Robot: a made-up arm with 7 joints. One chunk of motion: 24 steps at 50 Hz.
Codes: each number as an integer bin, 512 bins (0 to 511) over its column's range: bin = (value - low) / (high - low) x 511, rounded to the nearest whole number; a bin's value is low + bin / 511 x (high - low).
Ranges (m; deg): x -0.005..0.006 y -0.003..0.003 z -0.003..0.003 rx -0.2..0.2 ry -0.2..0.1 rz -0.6..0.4
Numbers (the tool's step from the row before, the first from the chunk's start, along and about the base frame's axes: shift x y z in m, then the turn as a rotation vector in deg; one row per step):
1: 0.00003 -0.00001 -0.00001 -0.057 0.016 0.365
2: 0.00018 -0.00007 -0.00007 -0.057 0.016 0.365
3: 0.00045 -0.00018 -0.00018 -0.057 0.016 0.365
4: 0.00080 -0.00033 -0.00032 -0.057 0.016 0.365
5: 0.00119 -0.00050 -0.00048 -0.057 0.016 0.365
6: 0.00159 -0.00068 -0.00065 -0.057 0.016 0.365
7: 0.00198 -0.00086 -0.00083 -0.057 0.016 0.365
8: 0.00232 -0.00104 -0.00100 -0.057 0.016 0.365
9: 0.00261 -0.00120 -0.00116 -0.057 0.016 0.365
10: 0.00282 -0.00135 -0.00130 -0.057 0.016 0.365
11: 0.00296 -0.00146 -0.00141 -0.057 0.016 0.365
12: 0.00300 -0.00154 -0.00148 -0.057 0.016 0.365
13: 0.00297 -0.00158 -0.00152 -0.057 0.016 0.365
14: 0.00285 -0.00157 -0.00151 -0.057 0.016 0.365
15: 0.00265 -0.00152 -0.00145 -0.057 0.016 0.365
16: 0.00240 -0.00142 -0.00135 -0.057 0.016 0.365
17: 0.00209 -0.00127 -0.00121 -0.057 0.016 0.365
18: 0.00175 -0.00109 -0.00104 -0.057 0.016 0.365
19: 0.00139 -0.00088 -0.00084 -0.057 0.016 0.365
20: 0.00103 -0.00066 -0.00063 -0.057 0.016 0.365
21: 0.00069 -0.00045 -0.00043 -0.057 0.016 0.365
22: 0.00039 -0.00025 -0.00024 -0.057 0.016 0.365
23: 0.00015 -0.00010 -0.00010 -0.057 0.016 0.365
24: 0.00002 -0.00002 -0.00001 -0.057 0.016 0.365
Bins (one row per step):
1: 234 255 255 183 368 493
2: 241 250 250 183 368 493
3: 253 240 240 183 368 493
4: 269 227 228 183 368 493
5: 288 213 215 183 368 493
6: 306 198 200 183 368 493
7: 324 182 185 183 368 493
8: 340 167 170 183 368 493
9: 354 153 157 183 368 493
10: 363 141 145 183 368 493
11: 370 131 135 183 368 493
12: 372 124 129 183 368 493
13: 370 121 126 183 368 493
14: 365 122 127 183 368 493
15: 355 126 132 183 368 493
16: 344 135 141 183 368 493
17: 329 147 152 183 368 493
18: 314 163 167 183 368 493
19: 297 181 184 183 368 493
20: 280 199 202 183 368 493
21: 264 217 219 183 368 493
22: 250 234 235 183 368 493
23: 239 247 247 183 368 493
24: 233 254 255 183 368 493

